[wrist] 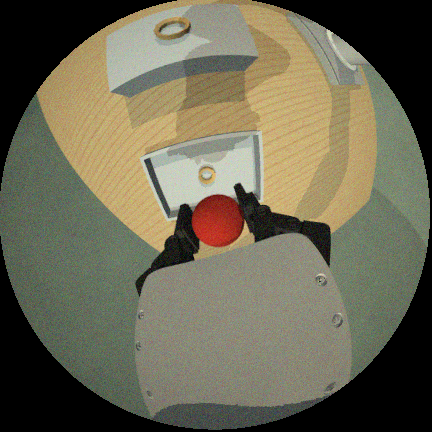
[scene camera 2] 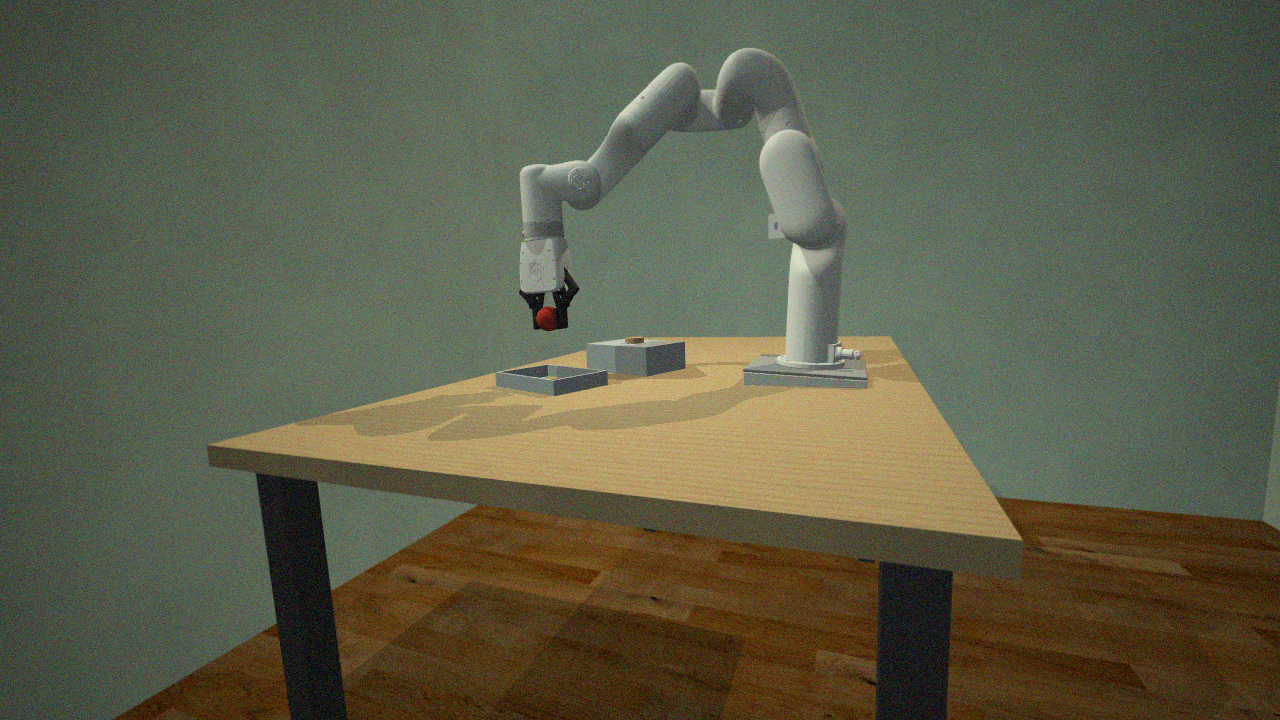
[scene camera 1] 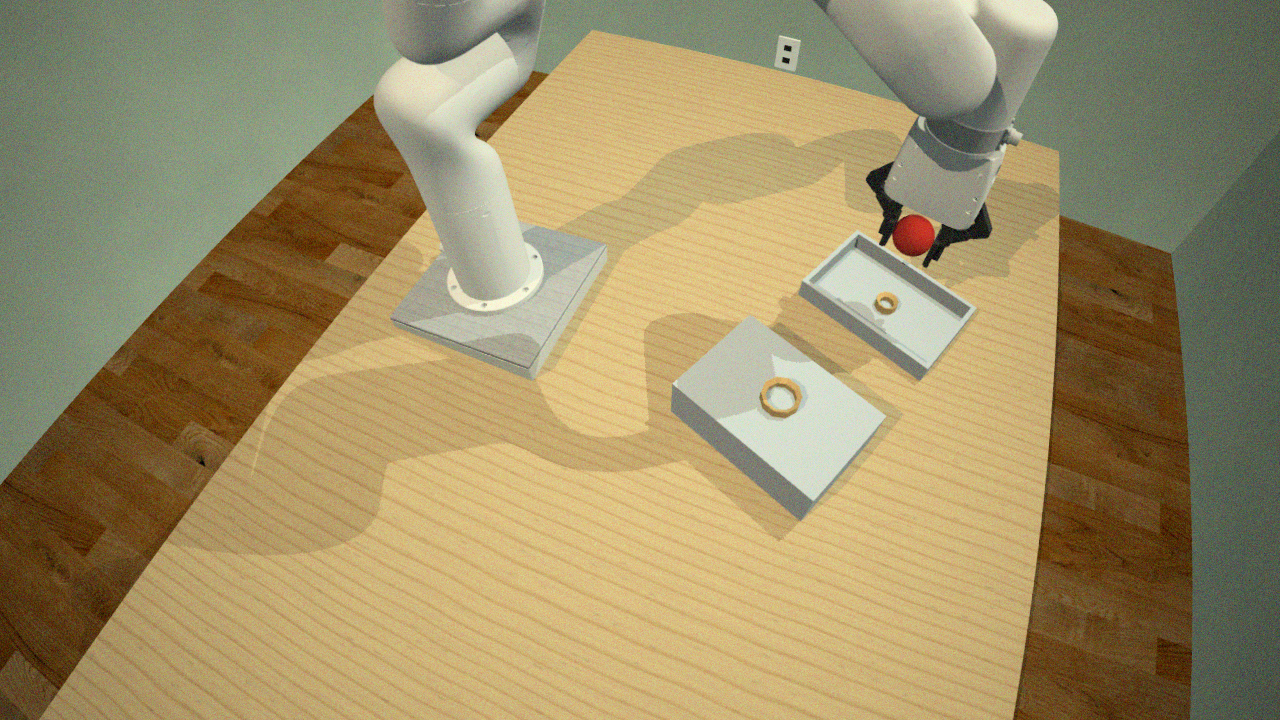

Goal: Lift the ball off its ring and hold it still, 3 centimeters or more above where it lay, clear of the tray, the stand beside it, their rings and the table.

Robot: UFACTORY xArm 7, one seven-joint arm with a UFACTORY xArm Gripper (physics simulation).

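Pixels of known places: gripper, fingertip midpoint: (wrist: 214,204) (scene camera 2: 550,328) (scene camera 1: 906,249); arm's base, origin of the base link: (scene camera 2: 810,364) (scene camera 1: 496,277).
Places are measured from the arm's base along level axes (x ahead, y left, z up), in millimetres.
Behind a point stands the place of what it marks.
Observation:
A red ball (scene camera 1: 913,234) @(x 427, y 249, z 123 mm) (scene camera 2: 546,318) @(x 412, y 287, z 109 mm) (wrist: 218,220) @(x 423, y 251, z 125 mm) is held between the two black fingers of my gripper (scene camera 1: 910,250) @(x 426, y 262, z 87 mm) (scene camera 2: 550,324) @(x 426, y 262, z 87 mm) (wrist: 214,204) @(x 426, y 262, z 87 mm), which is shut on it. In scene camera 2 the ball hangs well above the tray (scene camera 2: 553,387) @(x 349, y 346, z -10 mm), touching neither tray nor table. The tray (scene camera 1: 859,327) @(x 418, y 203, z -8 mm) (wrist: 262,165) @(x 337, y 275, z 3 mm) is grey with low walls. A small tan ring (scene camera 1: 878,305) @(x 424, y 255, z -14 mm) (wrist: 200,175) @(x 440, y 263, z -12 mm) lies empty on its floor. The stand (scene camera 1: 742,353) @(x 328, y 56, z 36 mm) (scene camera 2: 615,359) @(x 399, y 93, z 6 mm) (wrist: 135,55) @(x 445, y 47, z 36 mm) is a grey block beside the tray. A larger tan ring (scene camera 1: 765,404) @(x 382, y 9, z 47 mm) (scene camera 2: 634,340) @(x 379, y 45, z 43 mm) (wrist: 156,31) lies empty on its top, apart from the ball.
The wooden table (scene camera 1: 537,573) @(x 282, y -254, z -25 mm) (scene camera 2: 760,447) @(x -83, y 475, z -25 mm) (wrist: 300,125) @(x 223, y 225, z -25 mm) bears the tray, the stand and the arm's grey base plate (scene camera 1: 563,268) @(x 66, y 59, z 4 mm) (scene camera 2: 805,380) @(x -21, y 101, z -14 mm) (wrist: 320,55). The stand's top is higher than the tray's walls. The tray lies near a long edge of the table.

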